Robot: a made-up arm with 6 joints. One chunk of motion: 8 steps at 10 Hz.
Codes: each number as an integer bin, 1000 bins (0 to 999) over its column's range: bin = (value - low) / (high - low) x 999, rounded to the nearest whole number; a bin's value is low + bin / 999 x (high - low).
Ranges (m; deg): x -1..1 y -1..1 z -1..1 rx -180..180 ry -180..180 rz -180..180
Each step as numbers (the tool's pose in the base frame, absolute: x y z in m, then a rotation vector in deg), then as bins.
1 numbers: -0.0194 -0.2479 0.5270 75.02 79.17 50.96
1 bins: 490 376 763 708 719 641
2 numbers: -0.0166 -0.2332 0.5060 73.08 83.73 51.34
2 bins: 491 383 752 702 732 642
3 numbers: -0.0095 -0.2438 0.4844 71.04 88.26 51.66
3 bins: 495 378 741 697 744 643
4 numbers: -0.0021 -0.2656 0.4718 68.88 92.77 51.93
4 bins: 498 367 735 691 757 644
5 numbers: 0.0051 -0.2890 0.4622 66.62 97.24 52.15
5 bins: 502 355 730 684 769 644
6 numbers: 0.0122 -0.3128 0.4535 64.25 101.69 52.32
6 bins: 506 343 726 678 782 645
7 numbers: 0.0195 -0.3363 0.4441 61.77 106.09 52.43
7 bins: 509 332 721 671 794 645
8 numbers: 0.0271 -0.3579 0.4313 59.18 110.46 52.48
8 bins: 513 321 715 664 806 645
